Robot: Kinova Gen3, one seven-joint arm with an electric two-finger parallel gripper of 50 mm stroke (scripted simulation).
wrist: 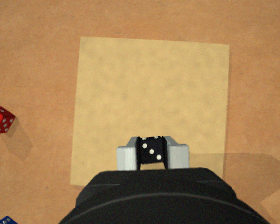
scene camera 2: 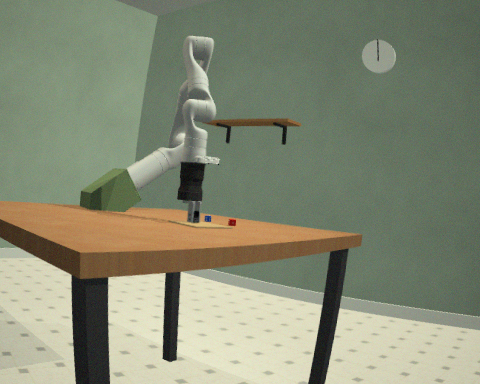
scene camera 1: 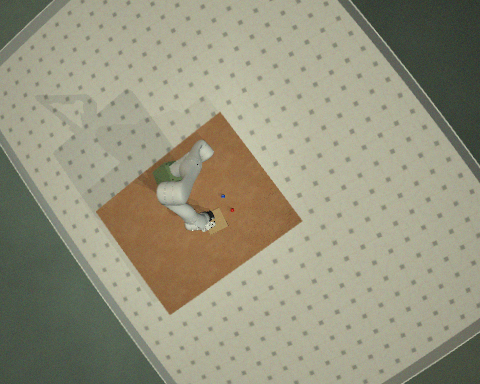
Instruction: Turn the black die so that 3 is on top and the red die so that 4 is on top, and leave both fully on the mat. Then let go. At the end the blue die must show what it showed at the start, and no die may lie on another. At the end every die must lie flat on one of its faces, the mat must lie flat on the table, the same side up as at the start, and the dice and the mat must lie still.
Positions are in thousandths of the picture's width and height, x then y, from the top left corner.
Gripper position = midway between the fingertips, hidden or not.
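My gripper (scene camera 2: 403, 579) is in sight, and the wrist view shows that same gripper (wrist: 541, 663) too. I can also see a tan mat (wrist: 448, 395).
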